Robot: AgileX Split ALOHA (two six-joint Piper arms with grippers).
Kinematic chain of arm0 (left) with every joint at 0, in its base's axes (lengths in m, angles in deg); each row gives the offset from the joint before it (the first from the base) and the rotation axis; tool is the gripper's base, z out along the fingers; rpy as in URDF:
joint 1: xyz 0 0 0.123 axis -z
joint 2: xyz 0 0 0 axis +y
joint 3: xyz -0.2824 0 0.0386 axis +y
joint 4: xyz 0.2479 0 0.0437 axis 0.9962 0 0.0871
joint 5: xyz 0 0 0 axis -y
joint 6: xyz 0.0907 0 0.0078 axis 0.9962 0 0.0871
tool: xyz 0 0 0 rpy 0 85 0
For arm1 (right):
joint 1: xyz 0 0 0.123 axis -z
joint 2: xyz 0 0 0 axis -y
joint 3: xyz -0.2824 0 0.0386 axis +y
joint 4: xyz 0.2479 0 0.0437 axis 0.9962 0 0.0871
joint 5: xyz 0 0 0 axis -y
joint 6: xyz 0.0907 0 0.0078 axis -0.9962 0 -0.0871
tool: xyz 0 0 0 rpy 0 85 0
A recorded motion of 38 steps. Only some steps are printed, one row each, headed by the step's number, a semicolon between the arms.
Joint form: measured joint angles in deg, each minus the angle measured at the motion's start. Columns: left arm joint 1, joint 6, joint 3, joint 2, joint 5, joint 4; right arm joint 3, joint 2, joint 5, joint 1, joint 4, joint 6.
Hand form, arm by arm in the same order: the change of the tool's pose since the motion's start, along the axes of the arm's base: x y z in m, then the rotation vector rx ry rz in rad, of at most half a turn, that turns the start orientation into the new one. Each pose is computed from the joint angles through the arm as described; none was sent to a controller.
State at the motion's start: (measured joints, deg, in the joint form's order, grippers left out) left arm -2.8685 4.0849 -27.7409 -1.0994 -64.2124 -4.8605; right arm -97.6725 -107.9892 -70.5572 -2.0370 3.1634 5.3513
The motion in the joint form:
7: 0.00 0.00 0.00 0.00 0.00 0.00; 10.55 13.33 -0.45 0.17 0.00 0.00
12: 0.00 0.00 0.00 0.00 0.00 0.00; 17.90 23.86 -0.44 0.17 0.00 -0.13
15: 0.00 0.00 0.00 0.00 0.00 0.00; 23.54 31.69 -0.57 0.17 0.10 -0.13
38: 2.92 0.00 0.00 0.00 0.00 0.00; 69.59 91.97 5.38 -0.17 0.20 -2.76
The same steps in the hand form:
7: 0.0000 0.0000 0.0000 0.0000 0.0000 0.0000; -0.0591 -0.0031 0.0348 0.0014 -0.0407 -0.0025
12: 0.0000 0.0000 0.0000 0.0000 0.0000 0.0000; -0.1071 -0.0047 0.0569 0.0040 -0.0962 -0.0047
15: 0.0000 0.0000 0.0000 0.0000 0.0000 0.0000; -0.1441 -0.0057 0.0662 0.0070 -0.1320 -0.0046
38: -0.0004 0.0004 0.0000 0.0000 0.0000 -0.0510; -0.3644 -0.0128 -0.0252 0.0447 -0.4804 -0.0450

